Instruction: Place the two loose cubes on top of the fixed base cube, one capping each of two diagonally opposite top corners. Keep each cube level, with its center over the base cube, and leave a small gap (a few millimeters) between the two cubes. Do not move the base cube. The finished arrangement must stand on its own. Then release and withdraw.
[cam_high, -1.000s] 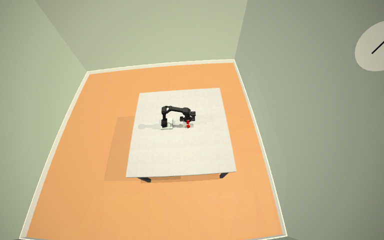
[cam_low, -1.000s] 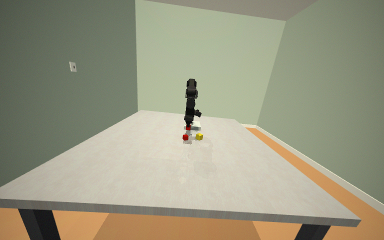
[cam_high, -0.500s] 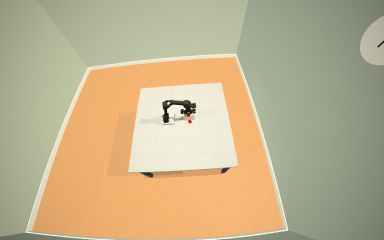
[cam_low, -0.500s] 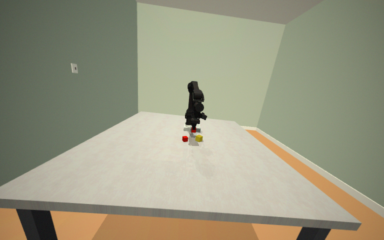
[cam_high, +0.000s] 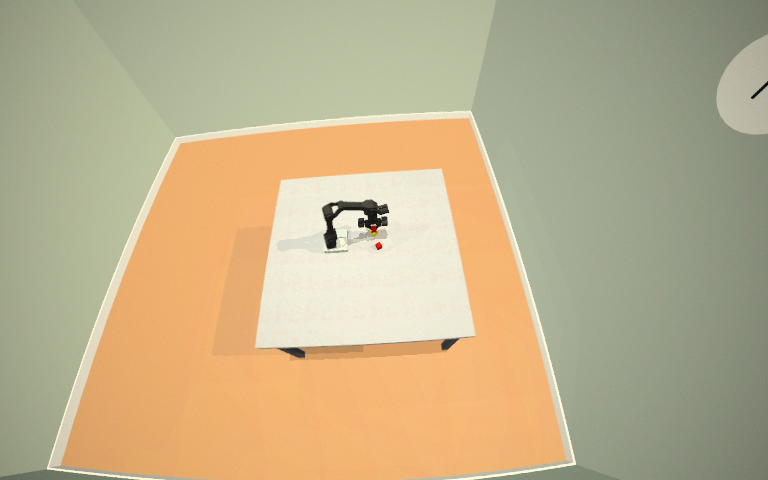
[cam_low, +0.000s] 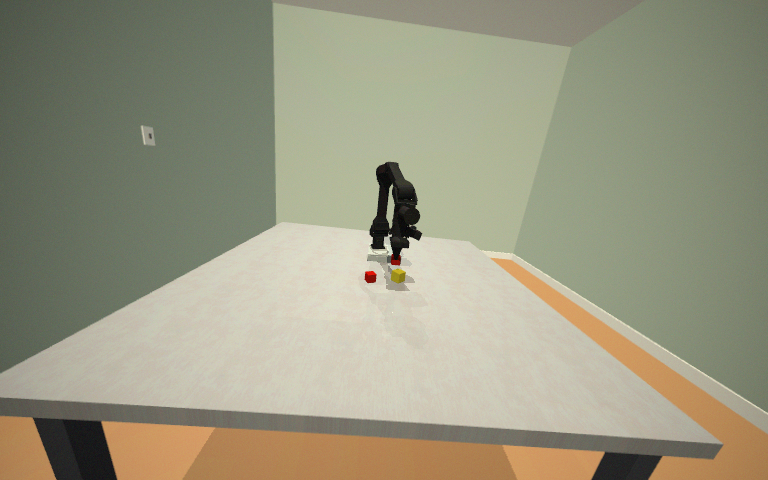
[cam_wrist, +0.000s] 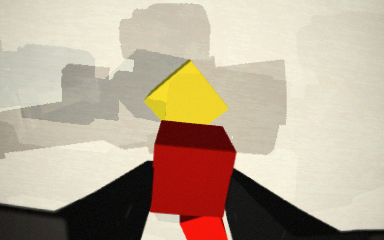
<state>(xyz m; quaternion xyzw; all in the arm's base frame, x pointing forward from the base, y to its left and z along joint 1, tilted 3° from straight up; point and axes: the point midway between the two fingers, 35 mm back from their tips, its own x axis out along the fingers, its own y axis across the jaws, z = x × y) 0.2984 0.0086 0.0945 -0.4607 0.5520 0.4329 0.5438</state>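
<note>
Right now my gripper tip is 2 cm to the right of the yellow base cube and 7 cm above it.
</note>
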